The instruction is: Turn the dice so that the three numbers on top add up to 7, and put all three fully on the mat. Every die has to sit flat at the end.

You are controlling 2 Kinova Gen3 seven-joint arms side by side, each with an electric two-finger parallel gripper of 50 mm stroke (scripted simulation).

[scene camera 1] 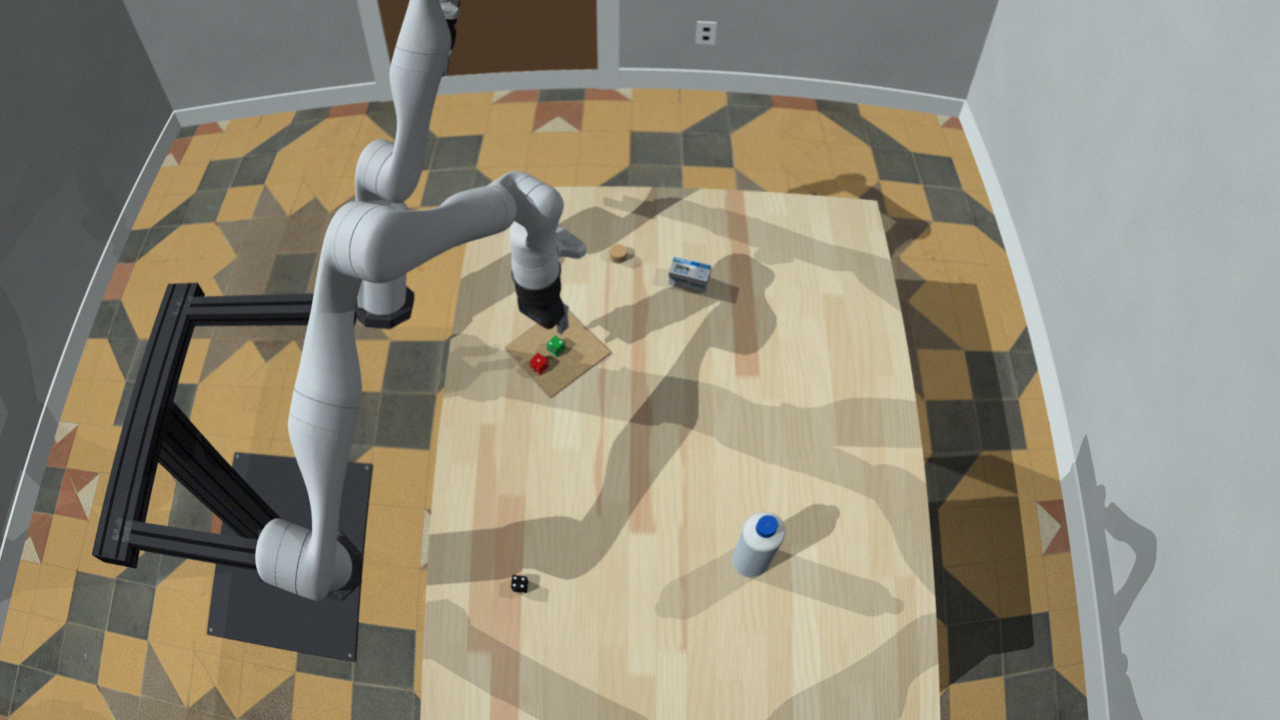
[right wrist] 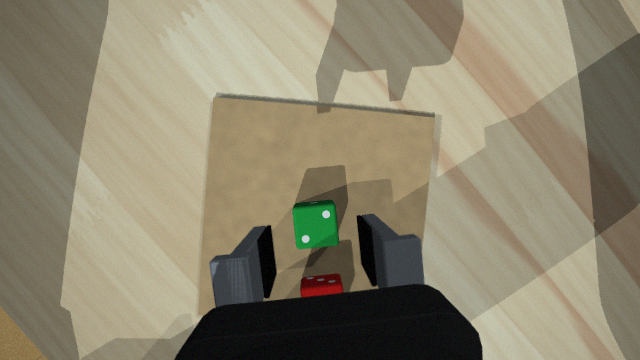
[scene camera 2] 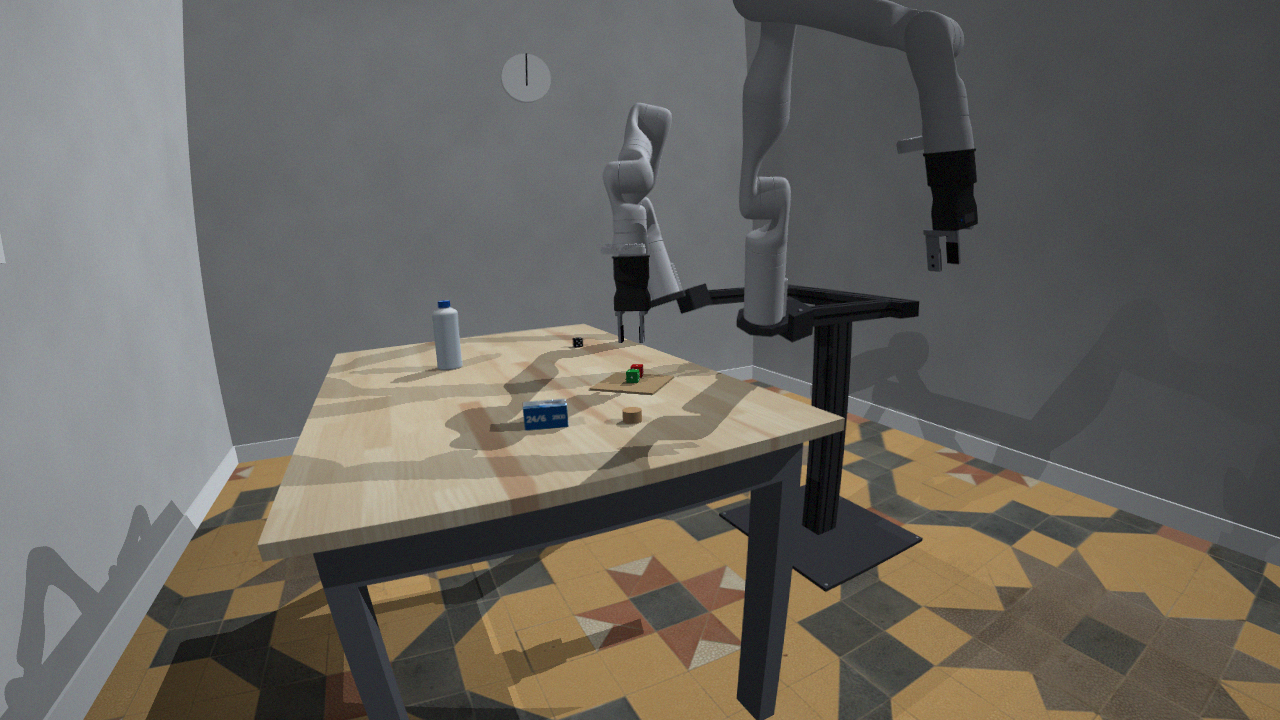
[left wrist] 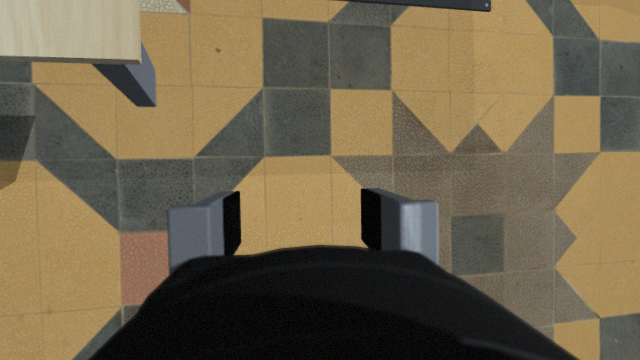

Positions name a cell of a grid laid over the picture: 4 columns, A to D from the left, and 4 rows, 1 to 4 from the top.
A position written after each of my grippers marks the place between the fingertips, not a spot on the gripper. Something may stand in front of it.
In view: my left gripper (scene camera 2: C2), my right gripper (scene camera 2: B2) and a brown square mat (scene camera 1: B2).
The brown square mat also shows in the right wrist view (right wrist: B2) and in scene camera 2 (scene camera 2: C3). My left gripper shows as well in the left wrist view (left wrist: B3). My right gripper shows as well in scene camera 1 (scene camera 1: B2) and in the right wrist view (right wrist: B3). The left wrist view does not show the brown square mat: it is out of frame.
